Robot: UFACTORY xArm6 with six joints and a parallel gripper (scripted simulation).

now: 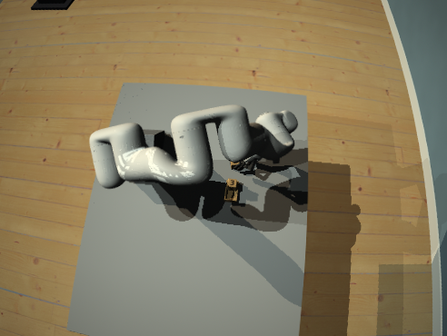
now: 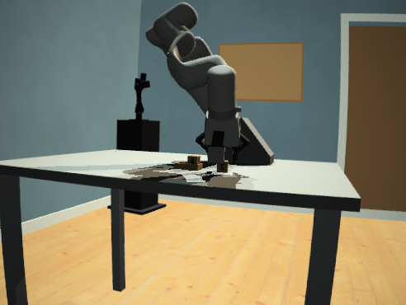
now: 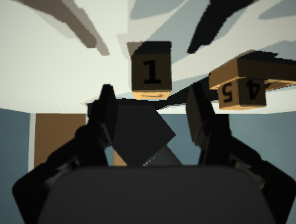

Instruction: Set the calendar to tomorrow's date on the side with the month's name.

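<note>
My hand is 30 mm above the wooden number cube and 10 mm past it. The rest, counted from my hand: wooden calendar tray 110 mm to the right, 40 mm below.
</note>
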